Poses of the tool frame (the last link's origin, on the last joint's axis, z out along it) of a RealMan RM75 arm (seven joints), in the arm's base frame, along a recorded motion.
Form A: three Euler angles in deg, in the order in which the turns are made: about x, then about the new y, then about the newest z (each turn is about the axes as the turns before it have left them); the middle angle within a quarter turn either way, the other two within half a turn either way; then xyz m.
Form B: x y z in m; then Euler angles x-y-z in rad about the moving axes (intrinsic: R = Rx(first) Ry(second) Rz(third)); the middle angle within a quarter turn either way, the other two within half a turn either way. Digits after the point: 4 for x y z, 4 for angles.
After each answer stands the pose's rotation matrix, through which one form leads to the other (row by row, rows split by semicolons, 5 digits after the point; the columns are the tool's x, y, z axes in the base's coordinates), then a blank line. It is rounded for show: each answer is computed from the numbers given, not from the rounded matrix.
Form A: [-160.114 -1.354 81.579 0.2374 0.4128 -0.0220]
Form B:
[0.2374 0.4128 -0.0220 -2.7945 -0.0236 1.4238]
0.14640 -0.98894 -0.02363; -0.92906 -0.14566 0.34005; -0.33974 -0.02783 -0.94011

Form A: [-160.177 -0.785 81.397 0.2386 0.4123 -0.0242]
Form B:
[0.2386 0.4123 -0.0242 -2.7956 -0.0137 1.4206]
0.14957 -0.98866 -0.01370; -0.92946 -0.14532 0.33908; -0.33723 -0.03798 -0.94066

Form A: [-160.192 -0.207 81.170 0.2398 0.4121 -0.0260]
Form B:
[0.2398 0.4121 -0.0260 -2.7959 -0.0036 1.4167]
0.15350 -0.98814 -0.00361; -0.92949 -0.14563 0.33887; -0.33537 -0.04866 -0.94083

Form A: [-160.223 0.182 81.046 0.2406 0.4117 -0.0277]
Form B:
[0.2406 0.4117 -0.0277 -2.7964 0.0032 1.4145]
0.15564 -0.98781 0.00318; -0.92972 -0.14540 0.33836; -0.33377 -0.05562 -0.94101

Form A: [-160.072 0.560 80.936 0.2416 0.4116 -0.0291]
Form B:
[0.2416 0.4116 -0.0291 -2.7938 0.0098 1.4126]
0.15753 -0.98747 0.00977; -0.92891 -0.14481 0.34082; -0.33514 -0.06277 -0.94008

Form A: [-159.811 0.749 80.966 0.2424 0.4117 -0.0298]
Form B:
[0.2424 0.4117 -0.0298 -2.7892 0.0131 1.4131]
0.15701 -0.98751 0.01307; -0.92763 -0.14292 0.34509; -0.33891 -0.06631 -0.93848

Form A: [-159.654 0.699 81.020 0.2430 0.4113 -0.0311]
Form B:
[0.2430 0.4113 -0.0311 -2.7865 0.0122 1.4141]
0.15608 -0.98767 0.01220; -0.92678 -0.14216 0.34766; -0.34164 -0.06557 -0.93754

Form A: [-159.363 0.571 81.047 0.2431 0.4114 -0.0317]
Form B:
[0.2431 0.4114 -0.0317 -2.7814 0.0100 1.4145]
0.15562 -0.98777 0.00997; -0.92498 -0.14217 0.35243; -0.34670 -0.06406 -0.93579

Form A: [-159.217 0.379 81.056 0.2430 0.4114 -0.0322]
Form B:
[0.2430 0.4114 -0.0322 -2.7789 0.0066 1.4147]
0.15547 -0.98782 0.00661; -0.92393 -0.14303 0.35482; -0.34955 -0.06127 -0.93491

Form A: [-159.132 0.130 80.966 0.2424 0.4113 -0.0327]
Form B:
[0.2424 0.4113 -0.0327 -2.7774 0.0023 1.4131]
0.15702 -0.98759 0.00227; -0.92294 -0.14592 0.35622; -0.35146 -0.05803 -0.93440

